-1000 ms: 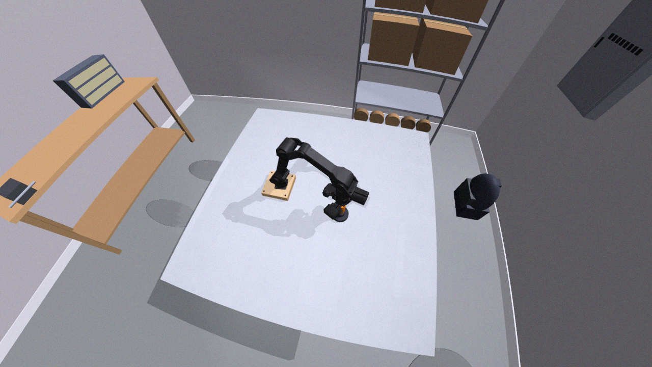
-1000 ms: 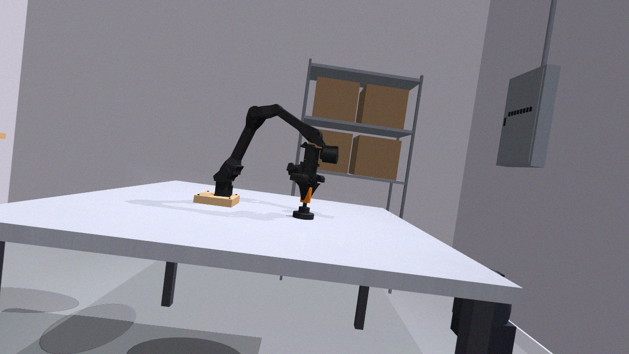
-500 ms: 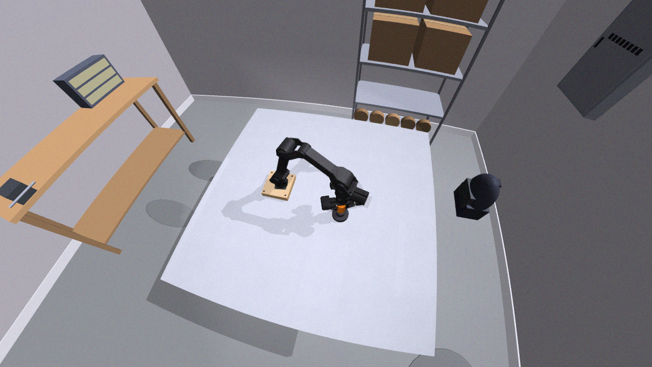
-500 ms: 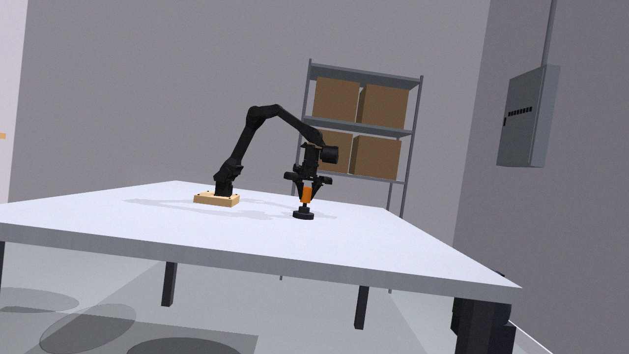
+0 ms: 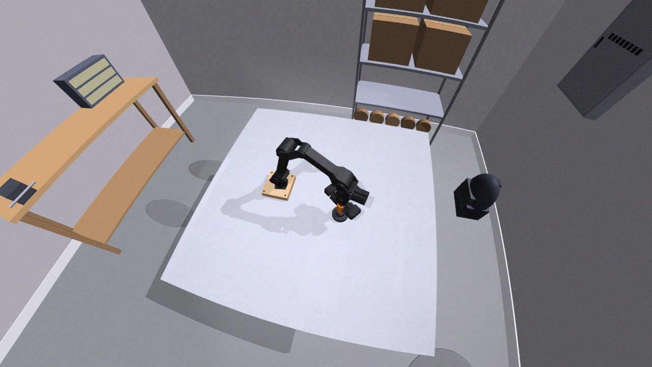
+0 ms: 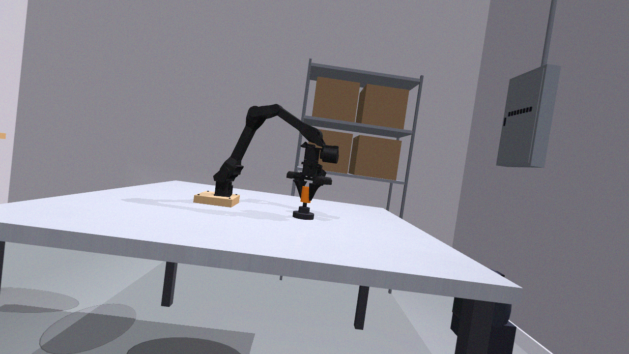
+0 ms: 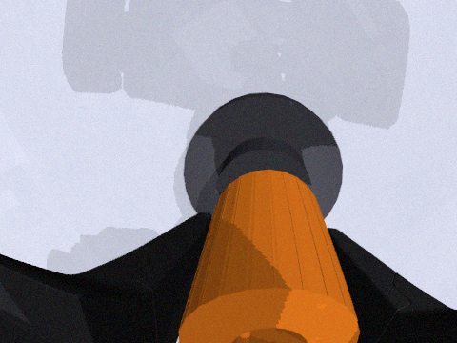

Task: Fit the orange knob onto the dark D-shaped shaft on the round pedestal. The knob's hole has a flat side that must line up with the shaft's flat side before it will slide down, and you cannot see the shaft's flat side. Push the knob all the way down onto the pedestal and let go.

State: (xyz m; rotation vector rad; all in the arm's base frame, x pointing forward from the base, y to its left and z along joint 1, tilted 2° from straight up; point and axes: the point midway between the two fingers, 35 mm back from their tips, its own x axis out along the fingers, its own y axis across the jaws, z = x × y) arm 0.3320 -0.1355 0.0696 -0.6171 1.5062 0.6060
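The orange knob lies 20 mm above my gripper tip. Round my gripper tip: dark round pedestal 40 mm below.
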